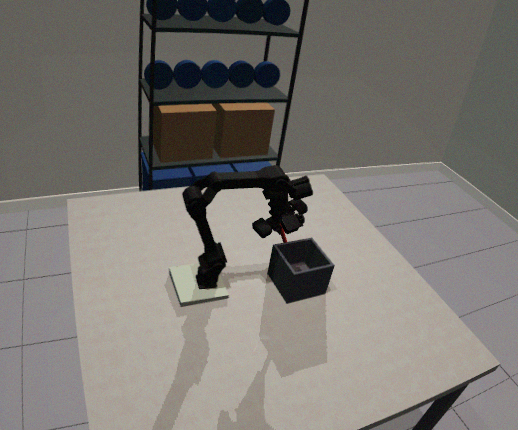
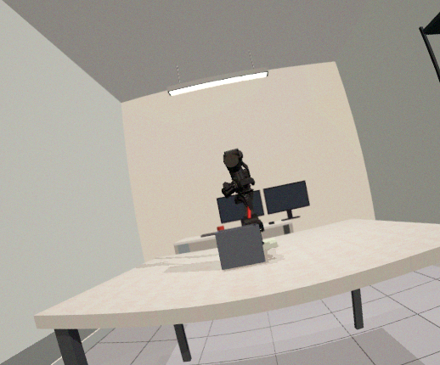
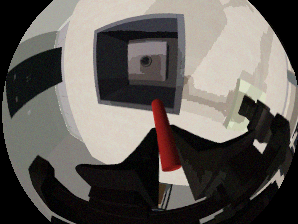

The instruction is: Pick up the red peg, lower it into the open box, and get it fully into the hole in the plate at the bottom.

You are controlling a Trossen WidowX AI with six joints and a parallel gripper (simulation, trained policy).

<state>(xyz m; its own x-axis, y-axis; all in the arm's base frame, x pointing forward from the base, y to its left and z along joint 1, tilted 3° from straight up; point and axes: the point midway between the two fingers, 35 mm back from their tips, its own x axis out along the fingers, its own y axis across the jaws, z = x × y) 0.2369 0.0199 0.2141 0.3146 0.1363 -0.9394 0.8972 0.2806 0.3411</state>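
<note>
My gripper tip is now 70 mm short of the grey plate, 60 mm to the left of it and 150 mm above it. Also, from my gripper tip: red peg 10 mm to the right, 10 mm above.
</note>
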